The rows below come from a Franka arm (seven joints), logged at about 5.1 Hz.
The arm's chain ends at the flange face. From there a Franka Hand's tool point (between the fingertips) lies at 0.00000 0.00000 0.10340 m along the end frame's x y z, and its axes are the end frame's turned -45 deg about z.
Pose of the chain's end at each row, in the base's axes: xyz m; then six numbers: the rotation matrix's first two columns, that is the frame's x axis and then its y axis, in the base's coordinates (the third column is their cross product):
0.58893 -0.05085 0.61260 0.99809 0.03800 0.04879 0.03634 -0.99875 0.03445
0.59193 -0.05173 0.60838 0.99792 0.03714 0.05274 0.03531 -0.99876 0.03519
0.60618 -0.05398 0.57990 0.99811 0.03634 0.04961 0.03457 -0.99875 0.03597
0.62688 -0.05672 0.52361 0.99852 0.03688 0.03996 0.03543 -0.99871 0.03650
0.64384 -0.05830 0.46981 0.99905 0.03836 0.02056 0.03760 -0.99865 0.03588
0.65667 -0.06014 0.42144 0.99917 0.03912 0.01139 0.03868 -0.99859 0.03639
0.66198 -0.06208 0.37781 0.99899 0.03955 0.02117 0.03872 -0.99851 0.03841
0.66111 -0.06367 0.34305 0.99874 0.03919 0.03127 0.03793 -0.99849 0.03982
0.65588 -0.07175 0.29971 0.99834 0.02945 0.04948 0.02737 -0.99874 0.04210
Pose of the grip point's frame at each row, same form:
0.59410 -0.05422 0.50938 0.68006 0.73309 0.01014 0.73145 -0.67935 0.05886
0.59751 -0.05517 0.50519 0.68067 0.73249 0.01241 0.73060 -0.67997 0.06218
0.61144 -0.05751 0.47669 0.68133 0.73192 0.00964 0.73022 -0.68053 0.06051
0.63115 -0.06034 0.42036 0.68101 0.73227 0.00245 0.73111 -0.68012 0.05407
0.64611 -0.06193 0.36650 0.67985 0.73328 -0.01083 0.73302 -0.67903 0.03991
0.65799 -0.06385 0.31812 0.67917 0.73377 -0.01768 0.73387 -0.67845 0.03379
0.66432 -0.06596 0.27451 0.67901 0.73402 -0.01219 0.73377 -0.67809 0.04213
0.66450 -0.06766 0.23978 0.67940 0.73375 -0.00605 0.73304 -0.67833 0.05027
0.66112 -0.07596 0.19653 0.68658 0.72704 0.00522 0.72529 -0.68539 0.06476

